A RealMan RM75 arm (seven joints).
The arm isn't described. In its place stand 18 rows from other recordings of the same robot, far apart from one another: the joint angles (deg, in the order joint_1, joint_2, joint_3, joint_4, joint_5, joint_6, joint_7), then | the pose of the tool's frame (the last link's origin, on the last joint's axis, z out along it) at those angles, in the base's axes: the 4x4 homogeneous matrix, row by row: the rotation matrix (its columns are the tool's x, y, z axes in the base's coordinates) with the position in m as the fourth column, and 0 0 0 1 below.
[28.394 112.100 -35.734 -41.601 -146.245 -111.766 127.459] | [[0.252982 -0.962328 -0.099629 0.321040], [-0.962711 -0.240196 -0.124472 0.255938], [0.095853 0.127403 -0.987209 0.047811], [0 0 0 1]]
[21.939 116.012 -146.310 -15.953 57.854 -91.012 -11.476] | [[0.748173 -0.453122 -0.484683 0.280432], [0.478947 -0.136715 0.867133 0.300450], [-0.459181 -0.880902 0.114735 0.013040], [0 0 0 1]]
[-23.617 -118.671 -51.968 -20.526 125.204 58.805 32.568] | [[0.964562 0.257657 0.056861 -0.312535], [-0.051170 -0.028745 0.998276 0.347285], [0.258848 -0.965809 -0.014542 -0.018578], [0 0 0 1]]
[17.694 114.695 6.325 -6.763 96.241 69.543 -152.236] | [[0.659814 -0.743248 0.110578 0.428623], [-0.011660 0.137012 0.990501 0.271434], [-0.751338 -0.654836 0.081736 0.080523], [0 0 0 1]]
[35.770 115.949 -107.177 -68.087 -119.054 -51.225 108.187] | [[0.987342 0.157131 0.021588 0.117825], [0.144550 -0.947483 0.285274 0.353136], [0.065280 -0.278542 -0.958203 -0.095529], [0 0 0 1]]
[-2.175 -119.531 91.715 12.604 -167.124 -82.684 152.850] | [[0.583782 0.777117 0.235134 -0.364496], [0.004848 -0.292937 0.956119 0.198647], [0.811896 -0.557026 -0.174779 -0.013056], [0 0 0 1]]
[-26.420 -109.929 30.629 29.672 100.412 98.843 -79.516] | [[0.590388 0.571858 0.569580 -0.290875], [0.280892 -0.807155 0.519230 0.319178], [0.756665 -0.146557 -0.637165 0.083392], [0 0 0 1]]
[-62.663 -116.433 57.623 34.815 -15.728 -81.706 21.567] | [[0.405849 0.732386 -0.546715 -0.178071], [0.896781 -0.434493 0.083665 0.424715], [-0.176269 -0.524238 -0.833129 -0.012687], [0 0 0 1]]
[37.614 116.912 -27.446 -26.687 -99.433 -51.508 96.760] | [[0.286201 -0.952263 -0.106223 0.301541], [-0.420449 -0.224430 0.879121 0.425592], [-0.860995 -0.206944 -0.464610 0.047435], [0 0 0 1]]
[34.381 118.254 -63.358 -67.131 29.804 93.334 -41.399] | [[0.606624 -0.690769 0.393504 0.238333], [-0.778183 -0.617192 0.116207 0.350595], [0.162595 -0.376713 -0.911949 0.025788], [0 0 0 1]]
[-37.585 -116.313 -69.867 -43.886 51.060 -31.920 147.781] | [[0.900065 -0.256027 0.352609 -0.137613], [-0.417718 -0.737346 0.530879 0.393928], [0.124076 -0.625117 -0.770606 -0.095952], [0 0 0 1]]
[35.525 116.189 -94.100 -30.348 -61.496 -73.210 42.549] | [[0.806023 0.118191 -0.579963 0.171577], [0.264366 -0.948578 0.174100 0.337229], [-0.529563 -0.293651 -0.795822 -0.073867], [0 0 0 1]]
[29.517 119.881 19.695 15.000 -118.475 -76.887 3.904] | [[0.673341 -0.554849 -0.488626 0.244638], [0.210251 -0.489910 0.846039 0.321221], [-0.708806 -0.672407 -0.213219 -0.063170], [0 0 0 1]]
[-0.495 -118.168 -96.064 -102.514 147.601 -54.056 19.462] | [[0.669450 0.678743 -0.301902 -0.237497], [0.594506 -0.245836 0.765590 0.315793], [0.445420 -0.692007 -0.568091 0.078420], [0 0 0 1]]
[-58.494 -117.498 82.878 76.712 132.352 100.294 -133.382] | [[0.955288 0.014906 -0.295302 -0.016776], [0.026338 -0.999048 0.034774 0.351071], [-0.294503 -0.040997 -0.954771 -0.014996], [0 0 0 1]]
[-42.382 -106.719 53.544 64.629 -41.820 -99.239 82.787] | [[0.967638 0.087093 -0.236838 -0.199951], [0.146101 -0.958603 0.244407 0.393146], [-0.205748 -0.271100 -0.940305 0.113547], [0 0 0 1]]
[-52.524 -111.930 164.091 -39.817 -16.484 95.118 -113.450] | [[0.347150 0.907527 0.236394 -0.260123], [0.760948 -0.419914 0.494601 0.394334], [0.548129 0.008183 -0.836354 0.084178], [0 0 0 1]]
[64.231 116.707 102.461 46.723 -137.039 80.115 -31.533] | [[0.794290 -0.528228 0.300129 0.070552], [-0.581841 -0.803547 0.125594 0.418100], [0.174826 -0.274385 -0.945594 -0.045949], [0 0 0 1]]
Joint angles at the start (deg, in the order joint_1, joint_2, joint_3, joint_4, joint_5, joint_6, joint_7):
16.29, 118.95, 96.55, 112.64, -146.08, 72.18, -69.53
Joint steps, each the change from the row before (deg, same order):
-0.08, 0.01, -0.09, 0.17, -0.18, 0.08, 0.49
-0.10, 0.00, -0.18, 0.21, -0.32, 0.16, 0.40
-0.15, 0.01, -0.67, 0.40, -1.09, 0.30, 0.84
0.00, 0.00, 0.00, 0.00, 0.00, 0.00, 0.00
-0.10, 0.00, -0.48, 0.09, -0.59, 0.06, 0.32
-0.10, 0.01, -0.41, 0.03, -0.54, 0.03, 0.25
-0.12, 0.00, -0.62, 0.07, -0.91, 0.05, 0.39
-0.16, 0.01, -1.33, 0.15, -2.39, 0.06, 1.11
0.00, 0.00, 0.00, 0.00, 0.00, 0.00, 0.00
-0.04, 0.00, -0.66, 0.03, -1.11, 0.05, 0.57
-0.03, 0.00, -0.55, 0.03, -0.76, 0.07, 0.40
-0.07, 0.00, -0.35, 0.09, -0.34, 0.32, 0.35
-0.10, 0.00, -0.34, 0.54, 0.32, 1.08, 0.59
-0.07, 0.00, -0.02, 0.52, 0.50, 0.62, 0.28
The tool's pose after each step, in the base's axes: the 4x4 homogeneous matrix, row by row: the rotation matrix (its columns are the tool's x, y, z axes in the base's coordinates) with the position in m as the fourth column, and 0 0 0 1 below. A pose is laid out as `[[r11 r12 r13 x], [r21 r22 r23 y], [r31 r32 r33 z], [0 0 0 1]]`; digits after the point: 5 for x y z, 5 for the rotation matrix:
[[0.95367 0.27555 0.12081 0.12051], [0.11280 -0.69970 0.70548 0.33188], [0.27892 -0.65916 -0.69836 0.07446], [0 0 0 1]]
[[0.95387 0.27293 0.12507 0.12070], [0.10794 -0.70050 0.70544 0.33121], [0.28015 -0.65940 -0.69765 0.07435], [0 0 0 1]]
[[0.95221 0.27263 0.13772 0.12100], [0.09893 -0.70187 0.70540 0.32998], [0.28898 -0.65807 -0.69530 0.07329], [0 0 0 1]]
[[0.95221 0.27263 0.13772 0.12100], [0.09893 -0.70187 0.70540 0.32998], [0.28898 -0.65807 -0.69530 0.07329], [0 0 0 1]]
[[0.95064 0.27448 0.14475 0.12139], [0.09579 -0.70328 0.70443 0.32939], [0.29515 -0.65579 -0.69486 0.07209], [0 0 0 1]]
[[0.94915 0.27594 0.15153 0.12201], [0.09249 -0.70454 0.70362 0.32896], [0.30092 -0.65382 -0.69424 0.07099], [0 0 0 1]]
[[0.94635 0.27934 0.16244 0.12287], [0.08753 -0.70552 0.70327 0.32843], [0.31105 -0.65132 -0.69212 0.06959], [0 0 0 1]]
[[0.93937 0.28618 0.18892 0.12478], [0.07257 -0.70436 0.70613 0.32791], [0.33515 -0.64960 -0.68242 0.06729], [0 0 0 1]]
[[0.93937 0.28618 0.18892 0.12478], [0.07257 -0.70436 0.70613 0.32791], [0.33515 -0.64960 -0.68242 0.06729], [0 0 0 1]]
[[0.93597 0.28900 0.20110 0.12556], [0.06563 -0.70438 0.70678 0.32767], [0.34591 -0.64833 -0.67825 0.06600], [0 0 0 1]]
[[0.93335 0.29162 0.20932 0.12591], [0.06199 -0.70531 0.70618 0.32729], [0.35357 -0.64614 -0.67638 0.06471], [0 0 0 1]]
[[0.93240 0.28997 0.21576 0.12634], [0.05805 -0.70935 0.70247 0.32632], [0.35674 -0.64245 -0.67823 0.06356], [0 0 0 1]]
[[0.93439 0.28164 0.21815 0.12522], [0.05616 -0.72114 0.69051 0.32310], [0.35179 -0.63296 -0.68965 0.06178], [0 0 0 1]]
[[0.93693 0.27641 0.21393 0.12360], [0.05790 -0.72635 0.68488 0.32100], [0.34470 -0.62929 -0.69654 0.06156], [0 0 0 1]]

